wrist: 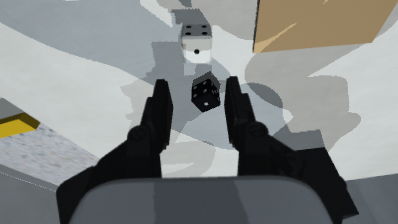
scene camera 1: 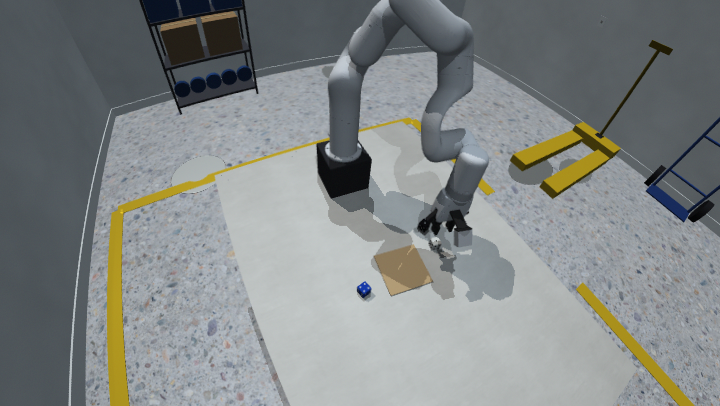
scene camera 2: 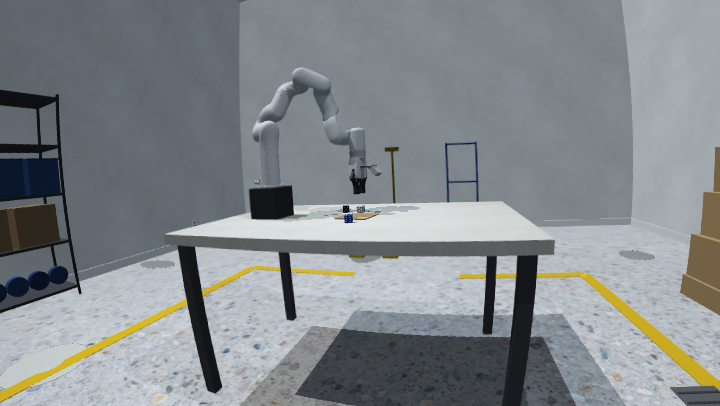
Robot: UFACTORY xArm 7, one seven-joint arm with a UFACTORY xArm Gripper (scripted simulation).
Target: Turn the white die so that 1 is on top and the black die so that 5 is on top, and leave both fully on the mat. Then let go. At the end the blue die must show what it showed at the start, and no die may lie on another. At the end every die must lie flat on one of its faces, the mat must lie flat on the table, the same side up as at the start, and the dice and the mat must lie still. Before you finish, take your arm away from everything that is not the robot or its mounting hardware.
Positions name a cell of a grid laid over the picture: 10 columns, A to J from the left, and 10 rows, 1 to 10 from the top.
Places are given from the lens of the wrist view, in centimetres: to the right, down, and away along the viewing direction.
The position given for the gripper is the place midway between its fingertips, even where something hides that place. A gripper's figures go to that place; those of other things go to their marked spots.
gripper (wrist: E5): 0, -2, 13
black die (wrist: F5): 1, -2, 21
